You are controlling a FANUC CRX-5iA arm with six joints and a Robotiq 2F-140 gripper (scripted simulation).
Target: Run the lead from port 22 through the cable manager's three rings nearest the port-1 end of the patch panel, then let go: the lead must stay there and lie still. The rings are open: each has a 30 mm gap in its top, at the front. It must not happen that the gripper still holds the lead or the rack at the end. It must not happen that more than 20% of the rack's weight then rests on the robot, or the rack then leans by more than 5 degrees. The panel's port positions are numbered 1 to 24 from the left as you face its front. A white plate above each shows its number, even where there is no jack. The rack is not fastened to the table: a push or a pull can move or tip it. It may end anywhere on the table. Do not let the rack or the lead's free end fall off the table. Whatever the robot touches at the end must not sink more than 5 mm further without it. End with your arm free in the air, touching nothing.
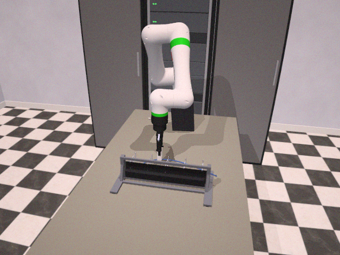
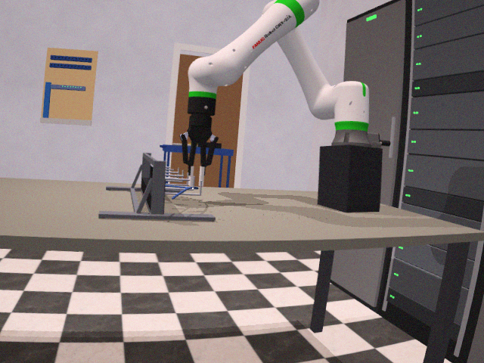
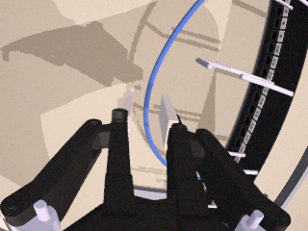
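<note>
The grey rack is 150 mm ahead of my hand, 70 mm to the left of it and 10 mm below it. From my hand the other things lie so: lead's free end: 100 mm ahead, 350 mm to the left, 20 mm below.
</note>
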